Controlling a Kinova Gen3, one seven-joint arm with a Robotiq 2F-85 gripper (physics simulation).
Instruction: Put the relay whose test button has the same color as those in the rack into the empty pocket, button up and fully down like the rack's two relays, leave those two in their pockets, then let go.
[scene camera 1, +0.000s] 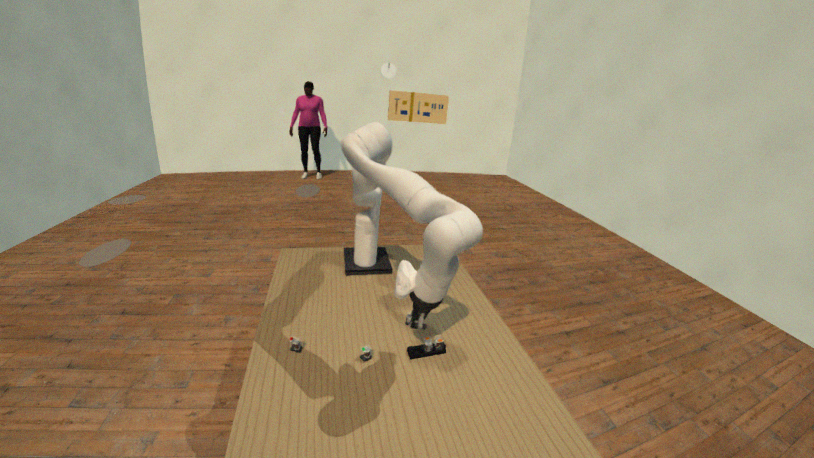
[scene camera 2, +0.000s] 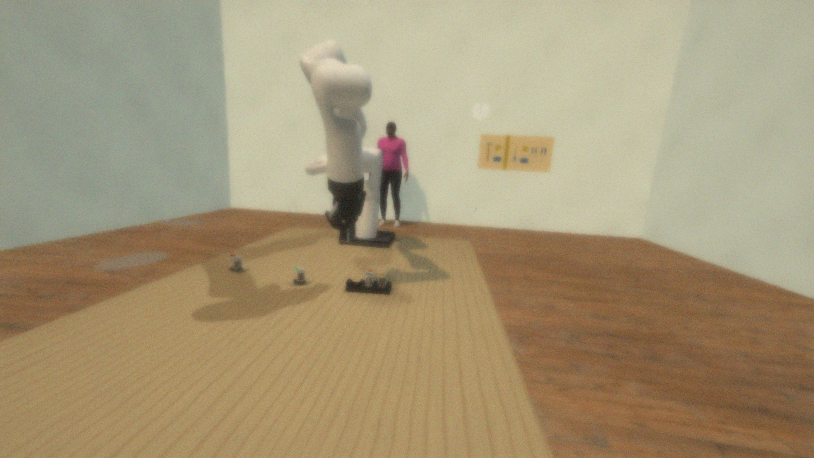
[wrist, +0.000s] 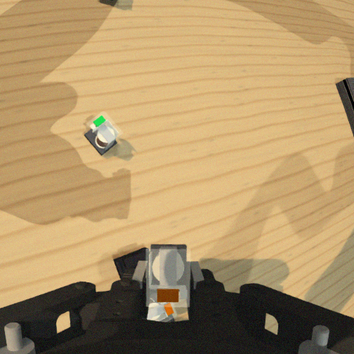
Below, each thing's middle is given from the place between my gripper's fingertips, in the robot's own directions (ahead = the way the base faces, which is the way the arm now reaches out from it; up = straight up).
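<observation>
Green-button relay (wrist: 101, 131): 11 cm below my hand, 1 cm behind, 12 cm to the right of it.
</observation>
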